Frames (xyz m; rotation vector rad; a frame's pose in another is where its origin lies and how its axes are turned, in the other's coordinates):
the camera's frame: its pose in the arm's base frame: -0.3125 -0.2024 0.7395 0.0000 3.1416 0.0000
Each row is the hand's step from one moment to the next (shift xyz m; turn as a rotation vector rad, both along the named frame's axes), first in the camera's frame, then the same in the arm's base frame.
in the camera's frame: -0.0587 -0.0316 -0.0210 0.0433 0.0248 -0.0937
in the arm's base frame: 0.0587 -0.0316 0.0210 -0.0433 0.0248 0.0937
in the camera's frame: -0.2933 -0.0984 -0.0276 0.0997 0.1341 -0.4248
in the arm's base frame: 0.2933 -0.0984 0.0276 -0.0997 0.1341 0.4248
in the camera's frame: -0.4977 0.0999 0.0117 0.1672 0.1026 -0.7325
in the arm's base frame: 0.4977 0.0999 -0.0117 -0.1672 0.1026 0.7325
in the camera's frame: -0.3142 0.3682 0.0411 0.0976 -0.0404 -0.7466
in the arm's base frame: 0.3142 0.3682 -0.0411 -0.0976 -0.0404 0.7466
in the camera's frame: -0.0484 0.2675 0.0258 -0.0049 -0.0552 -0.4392
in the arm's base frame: 0.0484 0.2675 -0.0258 0.0049 -0.0552 0.4392
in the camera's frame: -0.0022 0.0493 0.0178 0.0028 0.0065 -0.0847
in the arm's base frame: 0.0022 0.0493 -0.0178 -0.0028 0.0065 0.0847
